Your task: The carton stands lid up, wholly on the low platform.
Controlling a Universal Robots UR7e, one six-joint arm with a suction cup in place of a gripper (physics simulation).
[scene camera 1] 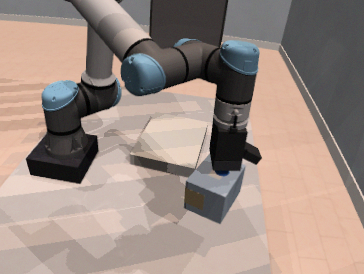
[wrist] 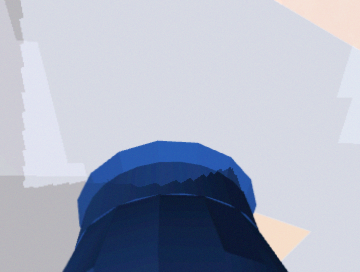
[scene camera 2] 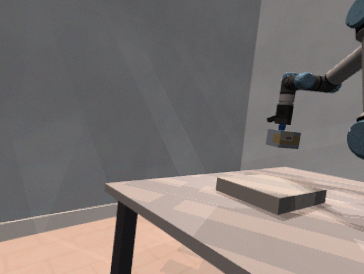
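The blue-grey carton hangs level in the air, above the table and apart from it. It has a tan patch on one side. Its pale top face fills much of the wrist view, with part of a small tan mark beside the cup. My gripper's blue suction cup is pressed on that top face and holds the carton. The low platform lies flat on the table, with the carton off to its side and higher.
The table bears the platform and the arm's black base block. A dark upright panel stands behind the arm. A grey wall rises beyond the table.
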